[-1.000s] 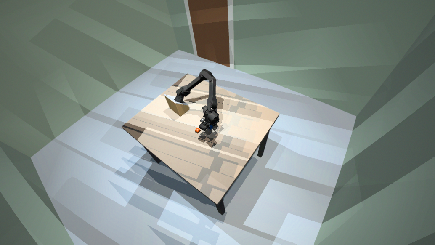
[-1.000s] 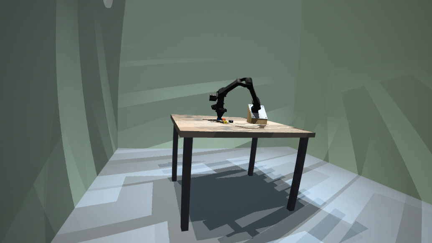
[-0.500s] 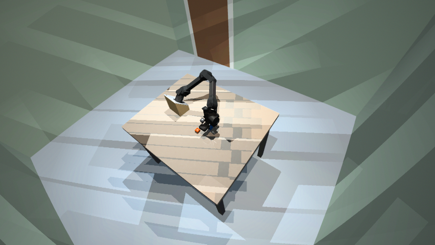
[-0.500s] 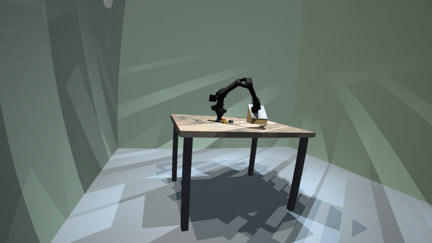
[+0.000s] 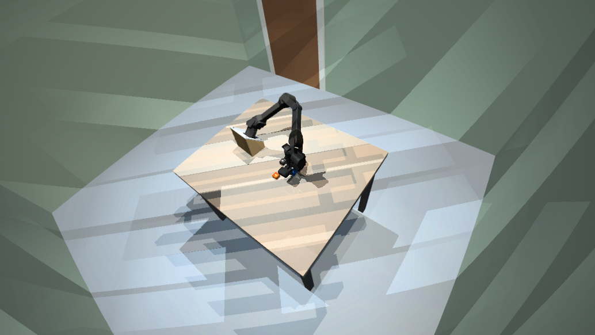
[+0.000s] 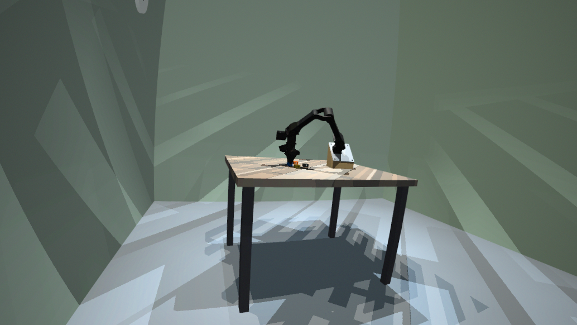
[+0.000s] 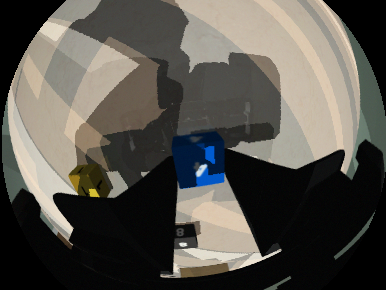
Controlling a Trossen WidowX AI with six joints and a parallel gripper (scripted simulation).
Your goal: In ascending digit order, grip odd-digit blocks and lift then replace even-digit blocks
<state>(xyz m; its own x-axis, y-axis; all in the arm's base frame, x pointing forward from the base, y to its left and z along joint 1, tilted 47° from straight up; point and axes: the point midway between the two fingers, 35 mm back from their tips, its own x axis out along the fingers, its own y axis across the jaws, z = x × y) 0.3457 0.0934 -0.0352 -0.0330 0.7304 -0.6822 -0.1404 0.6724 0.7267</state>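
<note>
Right now my gripper tip is right at the blue block. Also, from my gripper tip: black block 110 mm behind, 10 mm to the left; yellow block 30 mm behind, 100 mm to the left; orange block 60 mm behind, 90 mm to the right.
</note>
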